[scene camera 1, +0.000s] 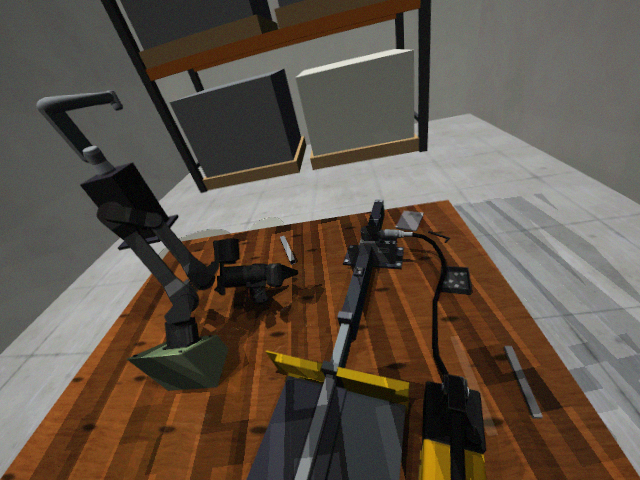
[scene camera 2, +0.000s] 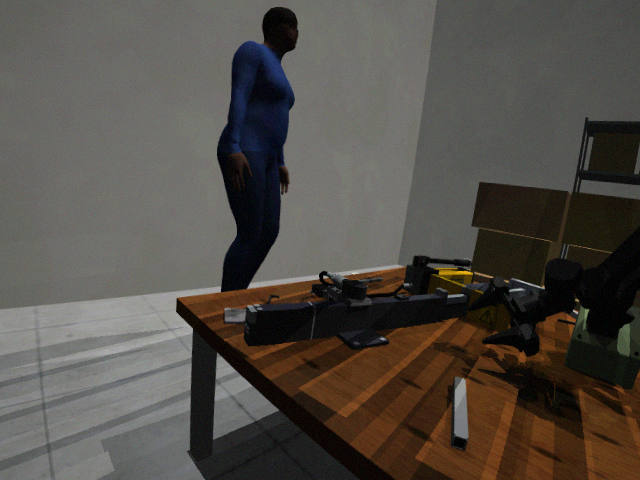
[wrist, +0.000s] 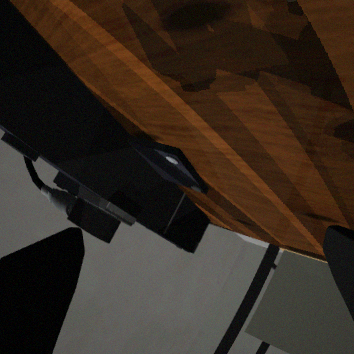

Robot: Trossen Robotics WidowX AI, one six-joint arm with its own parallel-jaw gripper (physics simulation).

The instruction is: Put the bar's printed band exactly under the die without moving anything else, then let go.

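Places are measured from the arm's base along level axes (x left, y ahead, z down), in metres.
Pixels of known places: gripper, fingertip midpoint: (scene camera 1: pixel 291 271) (scene camera 2: pixel 475 325) (wrist: pixel 209 241); arm's base, origin of the base link: (scene camera 1: pixel 182 344) (scene camera 2: pixel 603 324).
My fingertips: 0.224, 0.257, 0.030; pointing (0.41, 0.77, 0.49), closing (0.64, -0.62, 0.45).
Observation:
Ahead of a thing's pixels: the offset from my fingertips to its top centre, as dx, dy, dz. "pt": to the spot under its first point. Level surfaces: height alone.
A light square tube, the likely bar {+0.216, -0.049, +0.065} (scene camera 1: pixel 287 249) (scene camera 2: pixel 460 413), lies flat on the table, apart from the gripper; no printed band can be made out on it. It does not show in the wrist view. A dark press-like head {pt +0.075, +0.266, -0.032} (scene camera 1: pixel 371 233) (scene camera 2: pixel 354 289) (wrist: pixel 94 220) sits on a long dark beam (scene camera 1: pixel 360 281) (scene camera 2: pixel 281 323) (wrist: pixel 145 192); the die cannot be picked out. A thin pale line crosses the beam. My gripper (scene camera 1: pixel 281 286) (scene camera 2: pixel 479 323) (wrist: pixel 209 241) is open and empty, above the table between the green arm base and the beam.
A black hose {pt -0.181, +0.374, +0.073} (scene camera 1: pixel 435 315) runs from the head to a yellow and black pump {pt -0.437, +0.297, -0.048} (scene camera 1: pixel 453 413). A yellow-edged guard {pt -0.352, +0.163, -0.007} (scene camera 1: pixel 361 381) crosses the beam's near end. Another strip {-0.357, +0.485, +0.076} (scene camera 1: pixel 523 381), a dark tray {pt -0.072, +0.481, +0.083} (scene camera 1: pixel 457 280) and the green base (scene camera 1: pixel 186 366) stand on the wooden table {dz +0.085} (scene camera 1: pixel 129 418).

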